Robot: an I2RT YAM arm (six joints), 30 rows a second.
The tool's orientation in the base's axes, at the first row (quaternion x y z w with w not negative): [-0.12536, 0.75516, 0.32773, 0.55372]
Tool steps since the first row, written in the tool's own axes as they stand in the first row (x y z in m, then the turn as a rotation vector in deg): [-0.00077, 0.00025, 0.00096, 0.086, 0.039, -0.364]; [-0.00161, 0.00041, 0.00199, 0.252, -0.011, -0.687]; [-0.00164, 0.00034, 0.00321, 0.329, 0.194, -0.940]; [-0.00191, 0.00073, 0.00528, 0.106, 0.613, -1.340]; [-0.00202, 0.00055, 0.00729, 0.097, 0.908, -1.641]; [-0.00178, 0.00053, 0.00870, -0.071, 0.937, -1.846]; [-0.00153, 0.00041, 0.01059, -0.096, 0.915, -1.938]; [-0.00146, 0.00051, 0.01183, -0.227, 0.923, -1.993]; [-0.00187, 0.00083, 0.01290, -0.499, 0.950, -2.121]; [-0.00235, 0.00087, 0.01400, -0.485, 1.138, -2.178]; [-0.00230, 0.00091, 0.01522, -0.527, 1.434, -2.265]
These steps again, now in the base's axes. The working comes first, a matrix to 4 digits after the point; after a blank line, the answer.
The tool's axes in the first row as the columns of a matrix, in the base's axes (used below as rounded here):
[-0.3554, -0.5523, 0.7541]
[0.1736, 0.7538, 0.6338]
[-0.9185, 0.3562, -0.1720]

[0.00086, 0.00066, 0.00063, -0.327, -0.186, -0.002]; [0.00185, 0.00129, 0.00128, -0.602, -0.400, -0.117]; [0.00282, 0.00201, 0.00108, -0.933, -0.392, -0.071]; [0.00426, 0.00357, 0.00111, -1.387, -0.369, 0.351]; [0.00591, 0.00468, 0.00080, -1.773, -0.339, 0.517]; [0.00690, 0.00560, 0.00033, -1.884, -0.476, 0.716]; [0.00830, 0.00676, -0.00027, -1.933, -0.555, 0.747]; [0.00916, 0.00763, -0.00051, -1.932, -0.607, 0.880]; [0.00993, 0.00848, -0.00021, -1.947, -0.715, 1.162]; [0.01091, 0.00912, 0.00006, -2.099, -0.607, 1.225]; [0.01179, 0.00993, -0.00018, -2.313, -0.446, 1.384]
